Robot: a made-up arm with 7 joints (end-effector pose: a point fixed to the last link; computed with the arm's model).
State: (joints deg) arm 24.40 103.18 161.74 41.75 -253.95 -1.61 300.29
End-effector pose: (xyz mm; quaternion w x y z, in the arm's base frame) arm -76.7 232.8 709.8 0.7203 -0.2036 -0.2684 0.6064
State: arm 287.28 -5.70 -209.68 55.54 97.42 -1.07 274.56
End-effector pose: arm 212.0 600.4 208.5 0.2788 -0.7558 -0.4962 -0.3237
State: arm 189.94 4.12 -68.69 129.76 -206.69 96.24 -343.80
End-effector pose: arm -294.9 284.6 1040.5 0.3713 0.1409 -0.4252 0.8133
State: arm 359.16 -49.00 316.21 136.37 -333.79 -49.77 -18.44
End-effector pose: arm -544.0 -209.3 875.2 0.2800 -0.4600 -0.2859 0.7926
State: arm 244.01 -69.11 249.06 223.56 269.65 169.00 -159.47
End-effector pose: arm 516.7 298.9 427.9 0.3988 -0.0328 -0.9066 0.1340
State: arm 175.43 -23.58 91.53 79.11 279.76 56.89 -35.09
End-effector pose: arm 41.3 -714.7 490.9 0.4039 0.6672 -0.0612 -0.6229
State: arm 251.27 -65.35 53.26 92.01 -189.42 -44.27 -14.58
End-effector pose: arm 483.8 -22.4 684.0 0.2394 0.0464 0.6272 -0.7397
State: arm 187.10 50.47 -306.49 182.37 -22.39 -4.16 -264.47
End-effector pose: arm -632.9 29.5 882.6 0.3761 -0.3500 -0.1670 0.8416
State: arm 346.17 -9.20 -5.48 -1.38 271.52 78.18 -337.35
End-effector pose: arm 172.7 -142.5 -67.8 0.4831 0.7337 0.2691 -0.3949
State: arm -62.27 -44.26 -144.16 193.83 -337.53 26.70 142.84
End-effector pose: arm -107.7 505.7 977.2 0.2838 -0.3771 0.1738 0.8643
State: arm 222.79 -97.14 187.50 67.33 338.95 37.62 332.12
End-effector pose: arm -3.6 121.8 -498.9 0.0244 0.5458 0.6451 -0.5342
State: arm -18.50 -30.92 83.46 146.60 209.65 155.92 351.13
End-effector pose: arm -294.8 233.8 939.8 0.3325 0.6011 -0.5948 0.4176
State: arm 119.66 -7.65 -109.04 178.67 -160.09 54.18 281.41
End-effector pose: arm -6.5 -135.0 1153.3 0.8023 0.3996 -0.2068 -0.3922
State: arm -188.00 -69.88 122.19 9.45 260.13 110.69 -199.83
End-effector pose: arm -226.1 -280.1 87.4 0.9512 0.3066 0.0204 -0.0292
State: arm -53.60 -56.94 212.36 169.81 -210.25 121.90 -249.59
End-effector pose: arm -417.6 535.3 760.5 0.4598 -0.0832 0.4637 -0.7528
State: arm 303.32 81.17 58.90 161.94 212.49 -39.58 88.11
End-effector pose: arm 639.7 -568.4 283.3 0.0180 0.7093 -0.0030 0.7047
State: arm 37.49 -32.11 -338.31 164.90 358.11 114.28 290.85
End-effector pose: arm -263.4 -108.5 1022.3 0.1550 0.3042 0.6945 0.6333
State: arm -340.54 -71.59 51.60 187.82 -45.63 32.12 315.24
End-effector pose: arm -821.2 -408.1 409.7 0.1315 -0.3258 -0.1935 0.9160
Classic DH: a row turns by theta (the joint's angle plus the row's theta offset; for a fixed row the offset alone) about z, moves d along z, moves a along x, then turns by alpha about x. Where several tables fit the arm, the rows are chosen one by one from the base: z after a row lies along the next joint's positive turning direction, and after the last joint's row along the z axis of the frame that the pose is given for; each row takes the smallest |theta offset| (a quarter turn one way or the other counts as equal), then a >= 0, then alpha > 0; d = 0 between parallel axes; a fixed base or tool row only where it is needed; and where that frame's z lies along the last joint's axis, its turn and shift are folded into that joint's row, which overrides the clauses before.
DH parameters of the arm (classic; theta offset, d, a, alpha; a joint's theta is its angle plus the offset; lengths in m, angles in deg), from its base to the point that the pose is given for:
joint 1: 0 0.212 0 -90
joint 2: 0 0 0 90
joint 3: 0 0.307 0.063 90
joint 4: 0 0 0.117 90
joint 5: 0 0.516 0 90
joint 6: 0 0 0.078 -90
joint 7: 0 0.1 0 0

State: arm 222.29 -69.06 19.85 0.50 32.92 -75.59 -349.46
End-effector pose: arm -159.4 -194.0 423.5 0.8509 -0.0279 -0.3177 0.4176
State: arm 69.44 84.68 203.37 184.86 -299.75 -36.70 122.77
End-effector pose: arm 146.1 848.4 185.0 0.6347 -0.5532 -0.4709 -0.2635
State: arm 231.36 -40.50 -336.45 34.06 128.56 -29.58 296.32
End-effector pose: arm -189.4 -368.2 379.7 0.4278 -0.0232 -0.8484 0.3110
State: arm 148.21 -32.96 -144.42 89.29 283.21 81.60 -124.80
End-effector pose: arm 777.9 -103.7 220.4 0.1171 0.2113 0.8574 -0.4545
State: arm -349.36 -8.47 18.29 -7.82 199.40 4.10 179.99
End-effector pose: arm 58.9 42.8 -97.1 0.0174 0.9954 0.0822 0.0469
